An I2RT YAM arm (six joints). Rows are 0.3 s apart.
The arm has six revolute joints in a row. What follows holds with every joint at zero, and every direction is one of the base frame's. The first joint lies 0.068 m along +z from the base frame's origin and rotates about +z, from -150 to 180 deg. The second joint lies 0.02 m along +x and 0.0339 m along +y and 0.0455 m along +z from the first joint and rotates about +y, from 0 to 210 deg. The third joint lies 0.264 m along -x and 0.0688 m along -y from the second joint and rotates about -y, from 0 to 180 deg. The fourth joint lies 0.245 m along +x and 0.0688 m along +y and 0.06 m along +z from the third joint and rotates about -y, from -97 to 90 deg. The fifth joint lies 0.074 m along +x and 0.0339 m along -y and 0.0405 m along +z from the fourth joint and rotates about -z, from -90 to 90 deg. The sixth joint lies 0.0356 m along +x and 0.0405 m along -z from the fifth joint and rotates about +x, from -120 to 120 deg. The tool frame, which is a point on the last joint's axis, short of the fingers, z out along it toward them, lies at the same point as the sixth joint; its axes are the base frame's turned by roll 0, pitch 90 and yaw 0 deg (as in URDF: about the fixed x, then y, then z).
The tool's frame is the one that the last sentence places.
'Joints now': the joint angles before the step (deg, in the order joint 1, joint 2, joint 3, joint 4, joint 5, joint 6). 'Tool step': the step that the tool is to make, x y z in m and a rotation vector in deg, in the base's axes. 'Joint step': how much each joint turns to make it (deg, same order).
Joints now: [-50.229 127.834 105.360 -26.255 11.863 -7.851]
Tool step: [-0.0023 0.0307 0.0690 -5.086 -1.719 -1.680]
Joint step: [2.454 -8.795 0.383 -4.605 4.325 1.637]
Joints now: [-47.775 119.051 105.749 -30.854 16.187 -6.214]
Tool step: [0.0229 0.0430 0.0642 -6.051 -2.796 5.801]
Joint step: [5.789 -4.608 5.626 -3.448 1.496 -1.843]
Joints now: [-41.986 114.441 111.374 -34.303 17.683 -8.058]
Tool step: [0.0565 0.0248 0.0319 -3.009 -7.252 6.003]
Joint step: [6.522 7.417 16.208 -1.907 -0.798 2.198]
